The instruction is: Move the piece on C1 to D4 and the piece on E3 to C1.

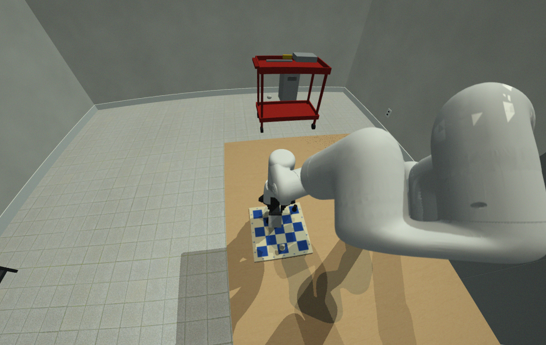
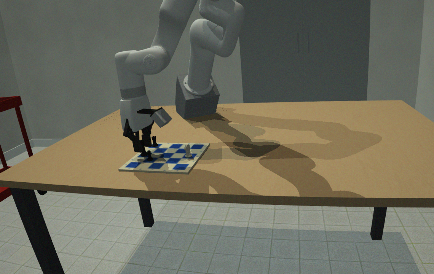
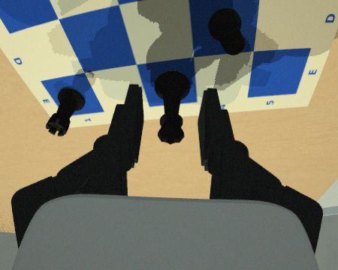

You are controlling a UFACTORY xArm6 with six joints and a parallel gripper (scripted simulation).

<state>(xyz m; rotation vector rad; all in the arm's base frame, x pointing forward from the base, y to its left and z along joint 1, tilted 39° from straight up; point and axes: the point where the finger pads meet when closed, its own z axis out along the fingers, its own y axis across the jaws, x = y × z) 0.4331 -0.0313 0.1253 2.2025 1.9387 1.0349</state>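
Right now my hand is 10 mm above the black piece. From my hand the other things lie so: white piece (30 mm behind, 150 mm to the left, 20 mm below); blue-and-cream chessboard (20 mm behind, 80 mm to the left, 40 mm below).
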